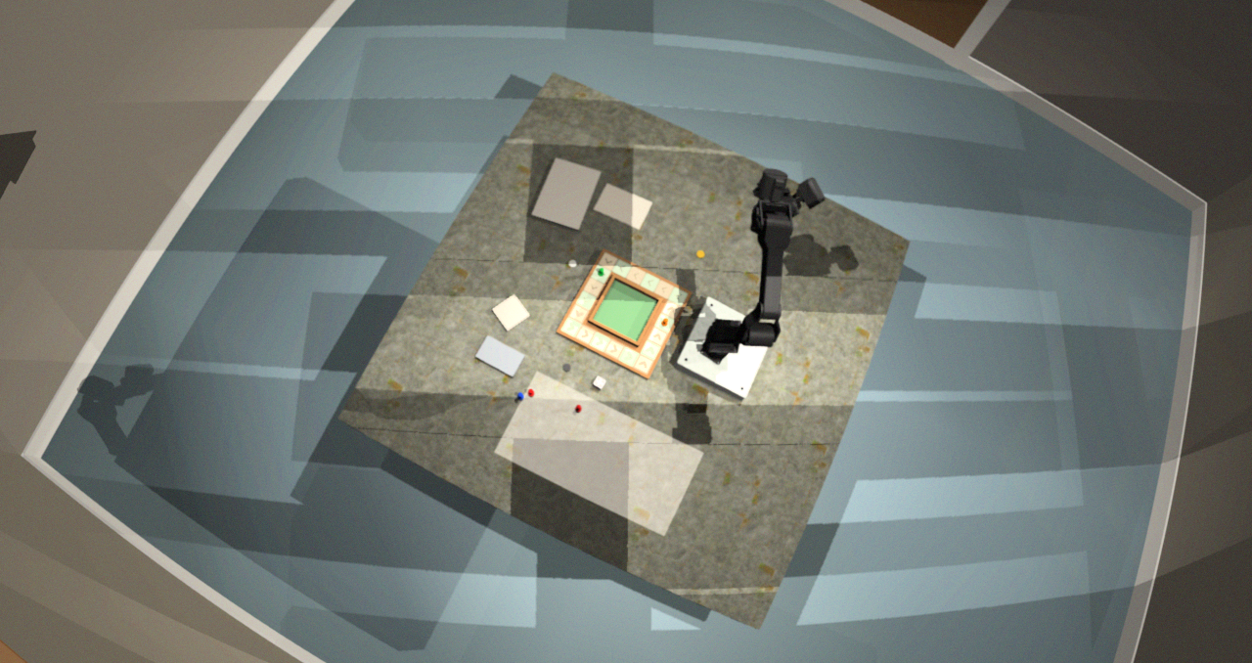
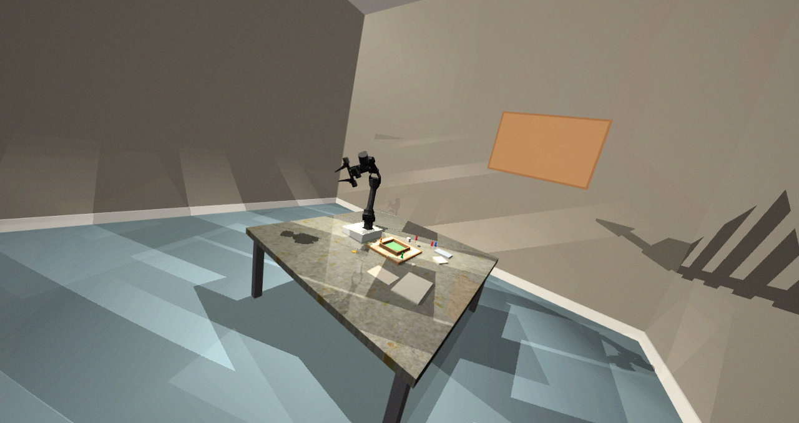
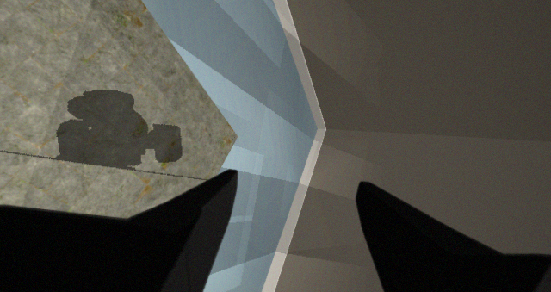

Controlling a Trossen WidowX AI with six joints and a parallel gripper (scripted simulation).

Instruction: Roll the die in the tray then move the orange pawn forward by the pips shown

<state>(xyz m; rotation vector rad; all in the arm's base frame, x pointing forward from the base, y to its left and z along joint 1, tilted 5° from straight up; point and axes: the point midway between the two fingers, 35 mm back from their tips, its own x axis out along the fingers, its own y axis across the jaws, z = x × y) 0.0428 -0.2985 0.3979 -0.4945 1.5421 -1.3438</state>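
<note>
The orange pawn lies 41 cm below my gripper tip, 33 cm to the left of it and 16 cm ahead of it. From my gripper tip the other things lie so: dark disc: 58 cm to the left, 43 cm below, 33 cm ahead; then white disc: 48 cm ahead, 43 cm below, 31 cm to the left; then green pawn: 41 cm below, 39 cm ahead, 30 cm to the left.
</note>
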